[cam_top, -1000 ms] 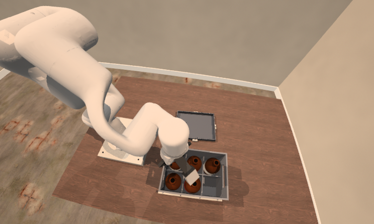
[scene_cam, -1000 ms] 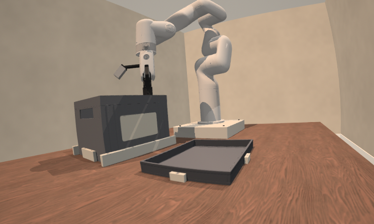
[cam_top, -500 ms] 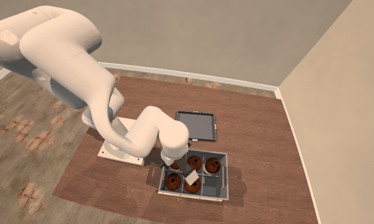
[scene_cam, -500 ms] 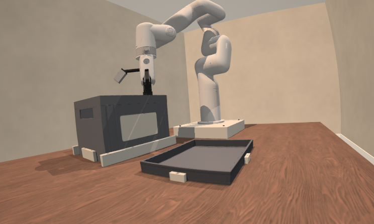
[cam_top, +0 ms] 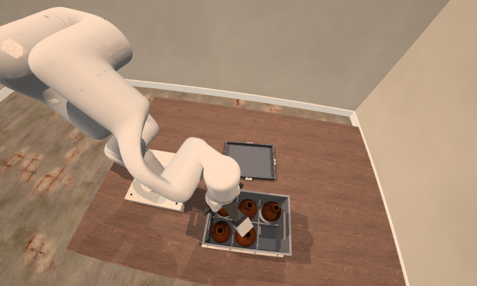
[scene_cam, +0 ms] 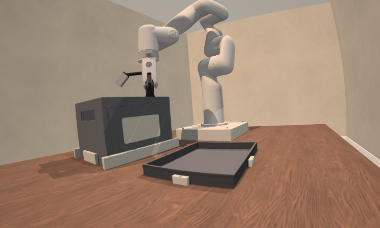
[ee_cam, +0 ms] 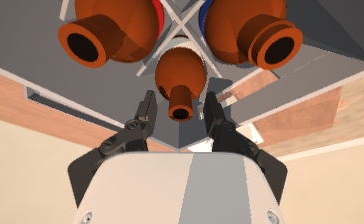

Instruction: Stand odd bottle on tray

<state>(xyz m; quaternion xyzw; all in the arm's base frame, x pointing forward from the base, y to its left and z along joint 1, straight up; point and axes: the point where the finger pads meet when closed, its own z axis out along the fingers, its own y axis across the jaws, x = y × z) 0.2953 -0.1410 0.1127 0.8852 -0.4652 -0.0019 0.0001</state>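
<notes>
Now: hand 90 mm short of the brown bottle, 10 mm to the left of it and 70 mm above it. The rest, counted from my hand: dark tray: 130 mm ahead, 230 mm to the left, 150 mm below; then dark grey crate: 80 mm ahead, 60 mm to the right, 70 mm below.
</notes>
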